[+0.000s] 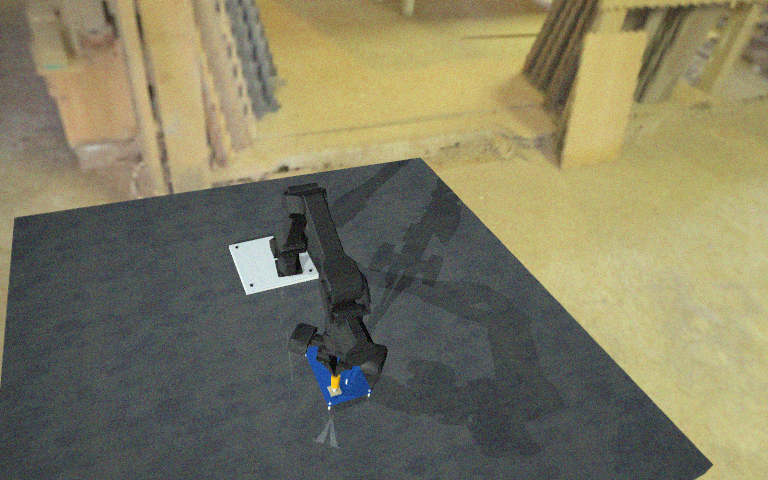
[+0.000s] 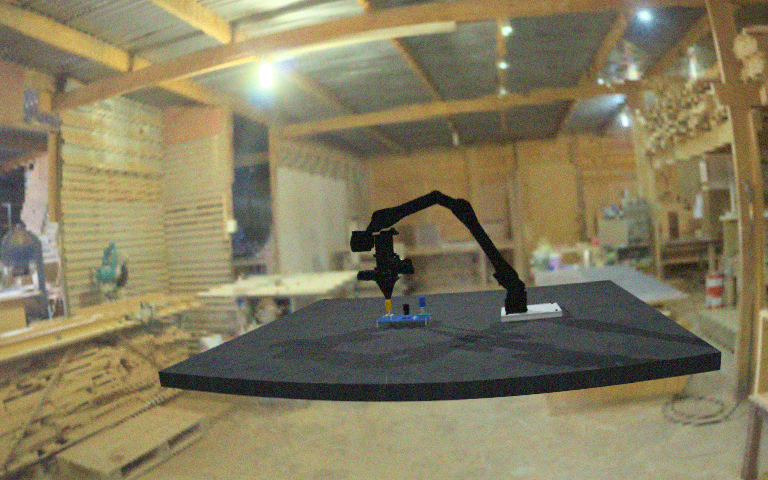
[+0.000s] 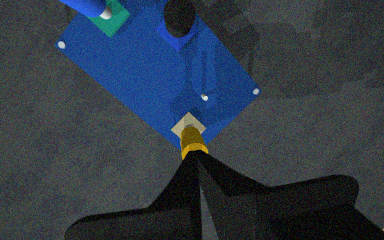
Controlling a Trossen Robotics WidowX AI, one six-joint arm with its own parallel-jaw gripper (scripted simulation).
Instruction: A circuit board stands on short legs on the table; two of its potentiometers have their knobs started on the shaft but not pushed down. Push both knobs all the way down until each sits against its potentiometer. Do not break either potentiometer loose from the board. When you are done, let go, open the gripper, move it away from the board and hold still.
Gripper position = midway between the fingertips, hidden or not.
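My gripper (image 1: pixel 335 375), (image 2: pixel 388 299), (image 3: pixel 195 156): shut, holding nothing.
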